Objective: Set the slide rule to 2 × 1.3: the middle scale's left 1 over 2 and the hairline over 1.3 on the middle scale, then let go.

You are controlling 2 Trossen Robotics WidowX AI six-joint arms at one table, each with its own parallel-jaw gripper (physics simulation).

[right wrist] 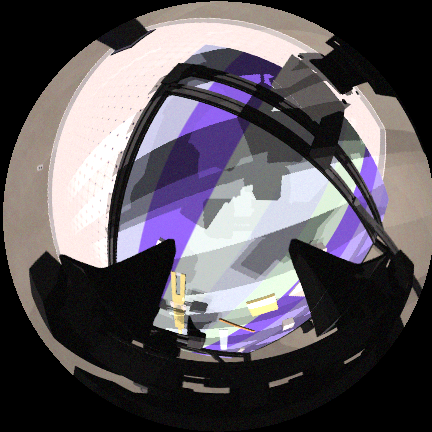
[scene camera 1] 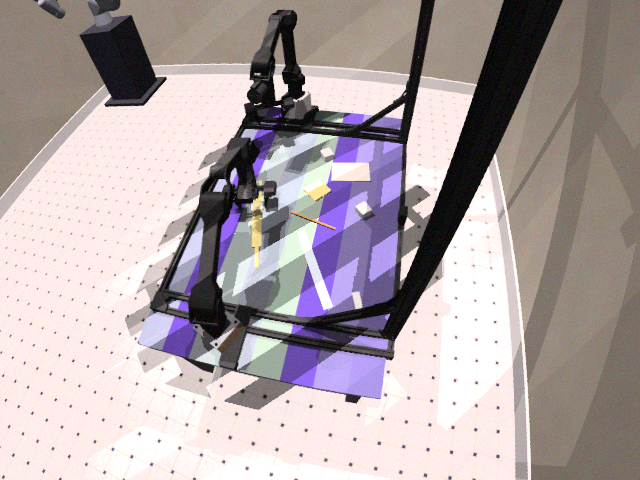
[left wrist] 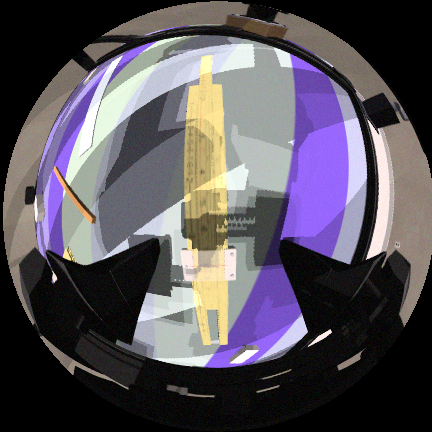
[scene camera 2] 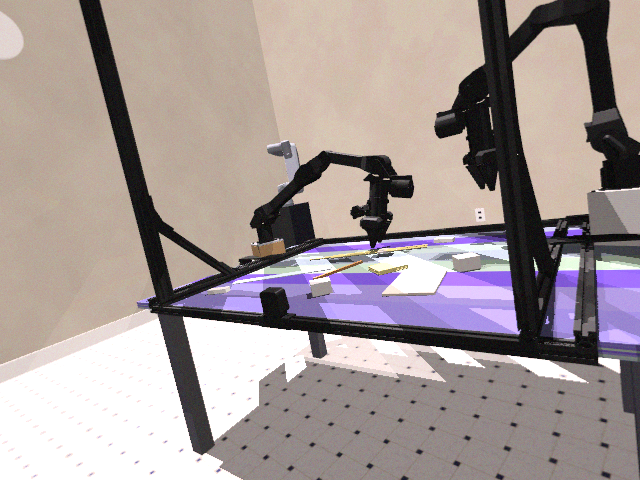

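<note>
The yellow slide rule [scene camera 1: 256, 235] [scene camera 2: 408, 248] [left wrist: 205, 150] [right wrist: 178, 298] lies flat on the striped table. In the left wrist view its narrow middle slide sticks out at the top end, and a gap shows between the rails at the bottom end. The clear cursor with pale, screwed side plates [left wrist: 230, 265] sits across the rule nearer that gap. The scale marks and hairline are too small to read. My left gripper [scene camera 2: 374, 244] [left wrist: 220, 246] is open and empty above the rule, one finger on each side near the cursor. My right gripper [scene camera 2: 486, 187] [right wrist: 234, 245] is open and empty, high above the table and away from the rule.
An orange stick [scene camera 1: 312, 220] [scene camera 2: 338, 270] [left wrist: 75, 196], a long white strip [scene camera 1: 315, 268] [left wrist: 100, 110], a yellow block [scene camera 1: 317, 191] [scene camera 2: 385, 268], an off-white board [scene camera 1: 351, 172] [scene camera 2: 418, 279] and white blocks [scene camera 1: 363, 209] [scene camera 2: 466, 261] lie beside the rule. Black frame bars edge the table.
</note>
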